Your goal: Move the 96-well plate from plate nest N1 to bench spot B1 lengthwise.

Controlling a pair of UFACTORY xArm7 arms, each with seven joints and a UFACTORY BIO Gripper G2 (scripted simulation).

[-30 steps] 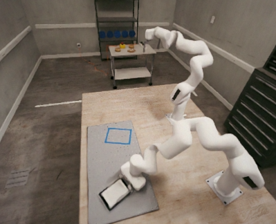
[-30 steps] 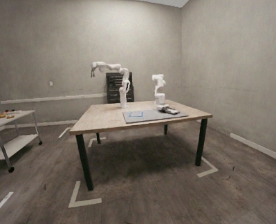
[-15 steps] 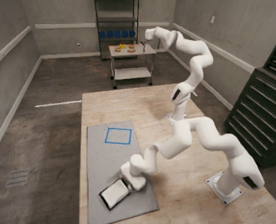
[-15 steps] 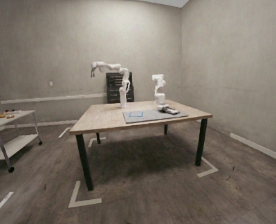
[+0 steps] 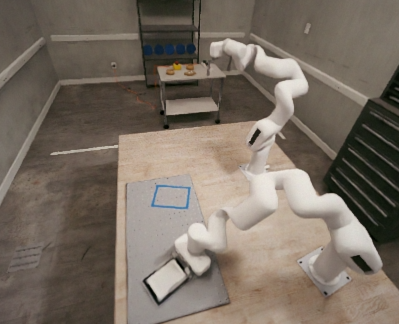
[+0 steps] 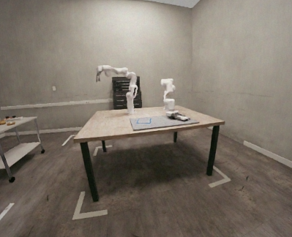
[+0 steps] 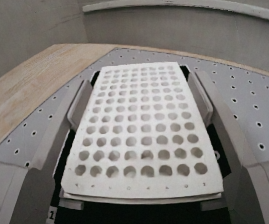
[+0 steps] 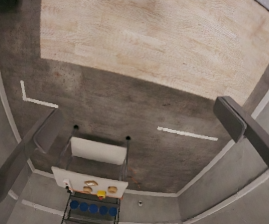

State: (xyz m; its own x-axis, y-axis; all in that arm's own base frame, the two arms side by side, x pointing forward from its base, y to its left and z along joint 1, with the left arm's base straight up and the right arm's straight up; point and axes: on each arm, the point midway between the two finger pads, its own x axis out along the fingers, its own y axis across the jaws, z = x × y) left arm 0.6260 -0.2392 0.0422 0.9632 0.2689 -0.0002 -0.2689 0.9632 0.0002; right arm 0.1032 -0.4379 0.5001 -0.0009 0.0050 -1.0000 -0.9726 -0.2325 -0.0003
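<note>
Now: left hand 10 mm above the white 96-well plate. Also, from my left hand: black plate nest: 20 mm below.
</note>
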